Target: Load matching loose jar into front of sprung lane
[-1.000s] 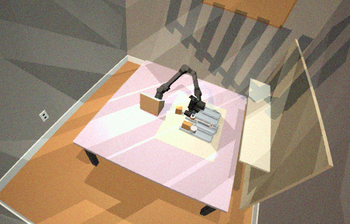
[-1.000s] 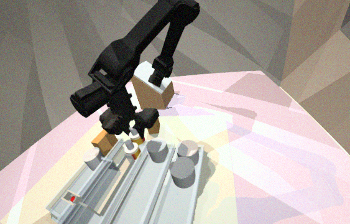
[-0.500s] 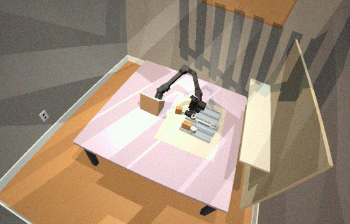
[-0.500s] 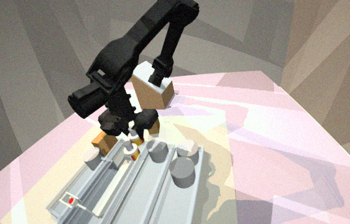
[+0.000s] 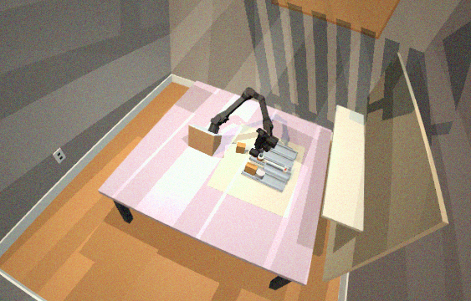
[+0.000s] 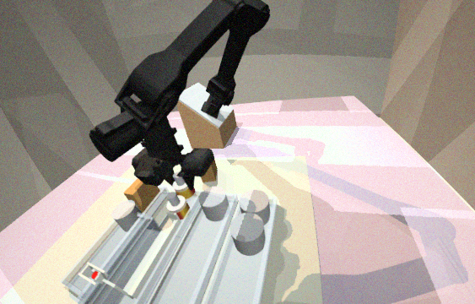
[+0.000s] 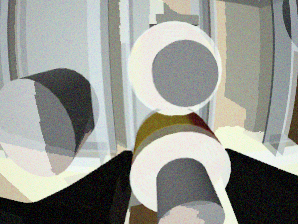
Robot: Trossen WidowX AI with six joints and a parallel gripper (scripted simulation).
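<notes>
Now: gripper tip 150 mm short of the sprung lane, 50 mm to the left of it and 40 mm above it. From my gripper tip the other things lie so: red mark: 220 mm ahead, 80 mm to the right, 20 mm above.
</notes>
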